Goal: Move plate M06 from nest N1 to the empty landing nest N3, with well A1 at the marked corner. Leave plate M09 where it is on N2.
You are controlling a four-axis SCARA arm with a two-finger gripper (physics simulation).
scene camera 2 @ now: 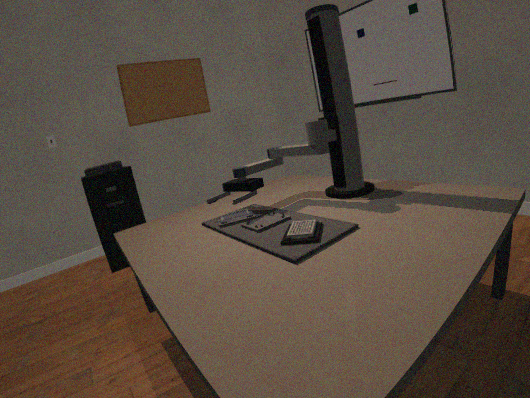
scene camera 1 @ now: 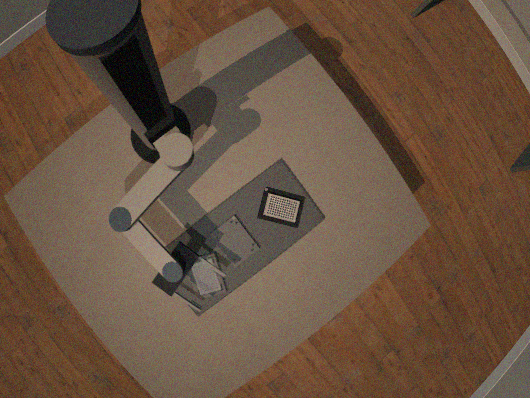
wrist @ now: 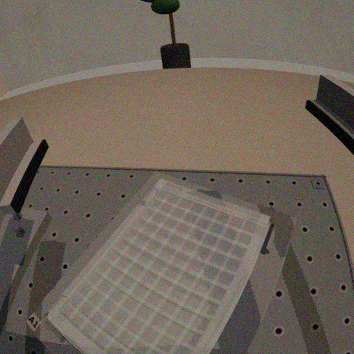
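A clear plate (scene camera 1: pixel 206 276) (scene camera 2: pixel 239 216) (wrist: pixel 165 270) sits on a grey nest at one end of the perforated board; in the wrist view an A1 tag (wrist: pixel 34 321) is by its lower left corner. My gripper (scene camera 1: pixel 213 292) (scene camera 2: pixel 222 202) (wrist: pixel 179 99) is open and empty, above that end of the board. In the wrist view the plate lies turned at an angle between the widely spread fingers. The middle grey nest (scene camera 1: pixel 242 237) (scene camera 2: pixel 266 222) is empty, with small corner posts. A white plate (scene camera 1: pixel 282 207) (scene camera 2: pixel 301 228) sits in a black nest. No M06 or M09 lettering is readable.
The perforated board (scene camera 1: pixel 305 212) (scene camera 2: pixel 336 229) (wrist: pixel 300 192) lies on the large table (scene camera 1: pixel 350 250) (scene camera 2: pixel 310 310) (wrist: pixel 200 120). The arm's column (scene camera 1: pixel 92 22) (scene camera 2: pixel 345 110) stands behind the board. Arm shadows cross the board. A potted plant (wrist: pixel 175 56) stands beyond the table.
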